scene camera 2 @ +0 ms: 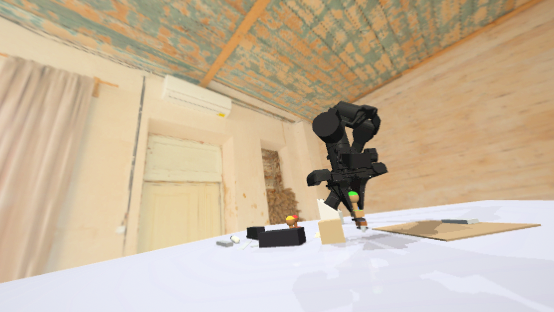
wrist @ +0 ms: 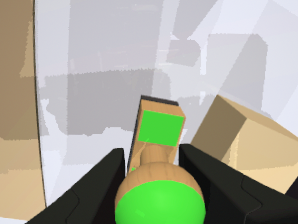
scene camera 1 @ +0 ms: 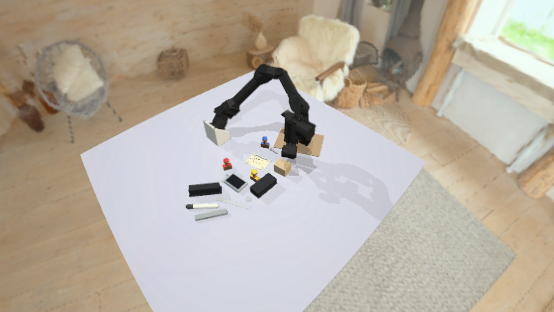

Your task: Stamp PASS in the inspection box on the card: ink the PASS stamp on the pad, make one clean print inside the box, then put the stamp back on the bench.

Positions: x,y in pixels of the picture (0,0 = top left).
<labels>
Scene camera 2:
my gripper: 356,210
clipboard: 449,229
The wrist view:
my gripper: 151,155
</labels>
